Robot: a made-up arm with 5 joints. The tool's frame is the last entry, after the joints. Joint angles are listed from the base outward.
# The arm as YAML. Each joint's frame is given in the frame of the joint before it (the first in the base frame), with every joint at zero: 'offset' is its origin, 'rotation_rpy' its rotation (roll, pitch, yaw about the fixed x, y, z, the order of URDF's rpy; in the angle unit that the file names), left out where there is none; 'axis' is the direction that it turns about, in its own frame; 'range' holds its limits. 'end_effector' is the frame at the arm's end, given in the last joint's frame.
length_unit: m
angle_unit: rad
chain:
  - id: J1
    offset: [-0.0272, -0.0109, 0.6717]
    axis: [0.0, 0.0, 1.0]
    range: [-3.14, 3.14]
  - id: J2
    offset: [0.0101, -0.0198, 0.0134]
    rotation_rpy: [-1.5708, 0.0, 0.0]
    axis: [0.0, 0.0, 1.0]
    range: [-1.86, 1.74]
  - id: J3
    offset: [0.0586, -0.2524, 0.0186]
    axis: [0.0, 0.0, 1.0]
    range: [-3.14, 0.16]
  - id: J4
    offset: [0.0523, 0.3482, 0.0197]
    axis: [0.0, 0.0, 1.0]
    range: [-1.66, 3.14]
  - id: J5
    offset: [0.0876, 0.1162, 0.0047]
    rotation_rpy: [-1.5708, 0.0, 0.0]
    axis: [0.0, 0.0, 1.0]
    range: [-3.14, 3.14]
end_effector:
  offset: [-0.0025, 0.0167, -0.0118]
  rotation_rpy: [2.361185, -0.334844, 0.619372]
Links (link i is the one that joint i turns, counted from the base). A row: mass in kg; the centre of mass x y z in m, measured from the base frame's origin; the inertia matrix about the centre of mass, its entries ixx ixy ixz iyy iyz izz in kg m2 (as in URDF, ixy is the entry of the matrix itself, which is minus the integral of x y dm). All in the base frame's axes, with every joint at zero. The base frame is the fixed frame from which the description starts. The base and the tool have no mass.
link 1: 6.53; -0.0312 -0.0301 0.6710; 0.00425 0 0 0.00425 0 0.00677
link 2: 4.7; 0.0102 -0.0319 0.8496; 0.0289 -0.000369 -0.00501 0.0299 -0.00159 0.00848
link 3: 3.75; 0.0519 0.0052 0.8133; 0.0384 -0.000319 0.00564 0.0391 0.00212 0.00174
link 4: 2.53; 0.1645 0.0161 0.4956; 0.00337 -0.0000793 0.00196 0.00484 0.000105 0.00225
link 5: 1.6; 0.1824 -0.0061 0.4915; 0.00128 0 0 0.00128 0 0.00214
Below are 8 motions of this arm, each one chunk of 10 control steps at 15 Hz.
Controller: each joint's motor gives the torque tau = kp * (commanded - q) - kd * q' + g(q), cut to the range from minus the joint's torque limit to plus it. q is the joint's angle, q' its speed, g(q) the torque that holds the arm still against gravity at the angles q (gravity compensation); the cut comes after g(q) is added. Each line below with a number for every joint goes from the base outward.
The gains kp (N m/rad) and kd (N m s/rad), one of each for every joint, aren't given. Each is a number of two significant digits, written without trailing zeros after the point. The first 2 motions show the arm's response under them.
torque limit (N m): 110 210 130 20 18
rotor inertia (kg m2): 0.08 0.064 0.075 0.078 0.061
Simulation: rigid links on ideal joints. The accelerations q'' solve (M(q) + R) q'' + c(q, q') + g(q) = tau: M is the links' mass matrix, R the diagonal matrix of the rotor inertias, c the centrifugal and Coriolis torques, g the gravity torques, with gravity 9.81 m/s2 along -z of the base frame. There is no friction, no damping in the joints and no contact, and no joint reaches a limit. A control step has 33 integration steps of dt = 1/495 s. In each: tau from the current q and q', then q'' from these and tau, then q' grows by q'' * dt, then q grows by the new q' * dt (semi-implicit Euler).
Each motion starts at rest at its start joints. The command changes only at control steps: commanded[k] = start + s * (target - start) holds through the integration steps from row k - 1 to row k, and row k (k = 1, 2, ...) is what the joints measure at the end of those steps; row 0 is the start. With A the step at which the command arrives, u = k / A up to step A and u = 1 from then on. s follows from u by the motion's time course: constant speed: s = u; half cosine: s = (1 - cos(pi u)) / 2; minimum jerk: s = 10 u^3 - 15 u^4 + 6 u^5; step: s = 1 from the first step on.
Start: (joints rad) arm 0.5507 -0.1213 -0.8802 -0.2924 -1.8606
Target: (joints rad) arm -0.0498 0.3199 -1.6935 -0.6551 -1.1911
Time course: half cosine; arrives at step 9
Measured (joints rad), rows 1 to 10:
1: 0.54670 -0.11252 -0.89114 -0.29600 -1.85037
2: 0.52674 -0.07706 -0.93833 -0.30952 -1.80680
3: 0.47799 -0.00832 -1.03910 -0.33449 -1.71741
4: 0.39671 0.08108 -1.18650 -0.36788 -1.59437
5: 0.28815 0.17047 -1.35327 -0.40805 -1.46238
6: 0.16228 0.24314 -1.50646 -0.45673 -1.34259
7: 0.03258 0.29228 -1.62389 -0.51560 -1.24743
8: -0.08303 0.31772 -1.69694 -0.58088 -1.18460
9: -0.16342 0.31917 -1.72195 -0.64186 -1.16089
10: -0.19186 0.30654 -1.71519 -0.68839 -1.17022
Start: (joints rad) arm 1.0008 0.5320 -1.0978 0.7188 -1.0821
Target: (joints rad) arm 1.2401 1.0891 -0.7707 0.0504 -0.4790
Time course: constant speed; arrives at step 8
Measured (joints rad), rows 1 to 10:
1: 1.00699 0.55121 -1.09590 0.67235 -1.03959
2: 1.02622 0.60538 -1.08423 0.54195 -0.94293
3: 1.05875 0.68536 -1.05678 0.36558 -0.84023
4: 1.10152 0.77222 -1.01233 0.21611 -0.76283
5: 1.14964 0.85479 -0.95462 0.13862 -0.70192
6: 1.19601 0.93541 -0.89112 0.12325 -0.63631
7: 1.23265 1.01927 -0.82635 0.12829 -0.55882
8: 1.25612 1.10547 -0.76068 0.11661 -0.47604
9: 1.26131 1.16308 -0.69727 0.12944 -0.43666
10: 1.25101 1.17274 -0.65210 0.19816 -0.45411
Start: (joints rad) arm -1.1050 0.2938 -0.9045 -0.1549 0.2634
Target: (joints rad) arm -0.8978 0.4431 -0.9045 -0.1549 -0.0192
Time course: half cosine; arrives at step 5
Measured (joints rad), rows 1 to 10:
1: -1.10095 0.29927 -0.90778 -0.15900 0.24849
2: -1.08157 0.32123 -0.91944 -0.17460 0.18982
3: -1.03687 0.36195 -0.93680 -0.19970 0.08700
4: -0.96918 0.40846 -0.94763 -0.21785 -0.01537
5: -0.89541 0.44192 -0.93939 -0.20984 -0.06347
6: -0.83914 0.45505 -0.91257 -0.17314 -0.04811
7: -0.81746 0.45776 -0.88252 -0.12535 -0.01334
8: -0.83198 0.46145 -0.86426 -0.08666 -0.00024
9: -0.86870 0.46711 -0.86179 -0.06797 -0.00982
10: -0.90697 0.46910 -0.87006 -0.07147 -0.02154

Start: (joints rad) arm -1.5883 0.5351 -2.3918 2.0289 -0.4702
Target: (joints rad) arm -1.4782 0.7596 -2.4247 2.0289 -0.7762
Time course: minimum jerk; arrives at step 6
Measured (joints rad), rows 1 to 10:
1: -1.58772 0.53808 -2.39589 2.03011 -0.47596
2: -1.58348 0.55528 -2.41699 2.03486 -0.51194
3: -1.57034 0.59349 -2.45272 2.03602 -0.59828
4: -1.54534 0.64668 -2.47918 2.02108 -0.71239
5: -1.51134 0.70259 -2.47476 1.98863 -0.79818
6: -1.47608 0.75134 -2.43998 1.95586 -0.81738
7: -1.44775 0.79138 -2.39872 1.95018 -0.79062
8: -1.43165 0.82046 -2.36870 1.98286 -0.76708
9: -1.42952 0.83400 -2.35362 2.03892 -0.76788
10: -1.43968 0.83095 -2.35433 2.09074 -0.77962

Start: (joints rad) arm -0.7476 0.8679 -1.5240 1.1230 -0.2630
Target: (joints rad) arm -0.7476 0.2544 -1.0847 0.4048 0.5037
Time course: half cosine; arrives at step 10
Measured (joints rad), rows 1 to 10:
1: -0.74761 0.86093 -1.51363 1.11336 -0.25310
2: -0.74762 0.83334 -1.47533 1.07789 -0.21064
3: -0.74758 0.77893 -1.40836 1.01487 -0.12324
4: -0.74744 0.70118 -1.32867 0.93463 -0.00231
5: -0.74726 0.60660 -1.25222 0.84264 0.12967
6: -0.74709 0.50345 -1.18914 0.73654 0.25492
7: -0.74705 0.40218 -1.14514 0.61495 0.36376
8: -0.74721 0.31360 -1.12280 0.48584 0.44948
9: -0.74754 0.24626 -1.12167 0.36738 0.50474
10: -0.74784 0.20614 -1.13914 0.28133 0.52290

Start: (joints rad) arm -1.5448 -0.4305 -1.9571 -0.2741 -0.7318
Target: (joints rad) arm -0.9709 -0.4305 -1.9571 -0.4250 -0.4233
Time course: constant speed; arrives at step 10
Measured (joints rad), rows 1 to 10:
1: -1.50273 -0.42972 -1.95587 -0.27769 -0.71477
2: -1.43910 -0.42791 -1.95403 -0.28874 -0.67562
3: -1.37938 -0.42596 -1.95225 -0.30578 -0.63295
4: -1.32260 -0.42464 -1.95094 -0.32473 -0.59973
5: -1.26548 -0.42426 -1.95062 -0.34240 -0.57367
6: -1.20793 -0.42486 -1.95140 -0.35803 -0.54674
7: -1.15040 -0.42620 -1.95293 -0.37280 -0.51565
8: -1.09296 -0.42789 -1.95469 -0.38827 -0.48272
9: -1.03555 -0.42953 -1.95631 -0.40523 -0.45092
10: -0.97817 -0.43086 -1.95758 -0.42326 -0.42069

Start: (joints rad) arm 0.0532 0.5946 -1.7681 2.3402 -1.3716
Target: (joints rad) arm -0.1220 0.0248 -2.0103 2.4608 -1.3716
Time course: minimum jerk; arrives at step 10
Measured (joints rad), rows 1 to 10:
1: 0.05293 0.59331 -1.76747 2.33966 -1.37166
2: 0.05074 0.58396 -1.76436 2.33671 -1.37208
3: 0.04312 0.55558 -1.76160 2.33207 -1.37309
4: 0.02593 0.49916 -1.77060 2.33036 -1.37440
5: -0.00354 0.41202 -1.80542 2.33323 -1.37535
6: -0.04505 0.29953 -1.87205 2.33392 -1.37528
7: -0.09437 0.17372 -1.96081 2.32412 -1.37370
8: -0.14135 0.05073 -2.05053 2.30893 -1.37034
9: -0.16797 -0.05121 -2.12192 2.30981 -1.36581
10: -0.15859 -0.11583 -2.16267 2.34706 -1.36316

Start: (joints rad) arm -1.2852 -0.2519 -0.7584 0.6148 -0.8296
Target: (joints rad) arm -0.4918 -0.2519 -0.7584 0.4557 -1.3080
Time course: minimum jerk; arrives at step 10
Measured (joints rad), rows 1 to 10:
1: -1.28338 -0.25186 -0.75836 0.61437 -0.83159
2: -1.26920 -0.25155 -0.75809 0.61108 -0.84588
3: -1.22259 -0.25038 -0.75778 0.60053 -0.88751
4: -1.12590 -0.24714 -0.75913 0.57848 -0.96235
5: -0.97783 -0.24113 -0.76481 0.54320 -1.06100
6: -0.79802 -0.23483 -0.77476 0.49788 -1.16428
7: -0.61964 -0.23412 -0.78389 0.45186 -1.25233
8: -0.47744 -0.24301 -0.78619 0.41706 -1.31117
9: -0.39779 -0.25788 -0.78136 0.40135 -1.33576
10: -0.38882 -0.26880 -0.77547 0.40466 -1.33157

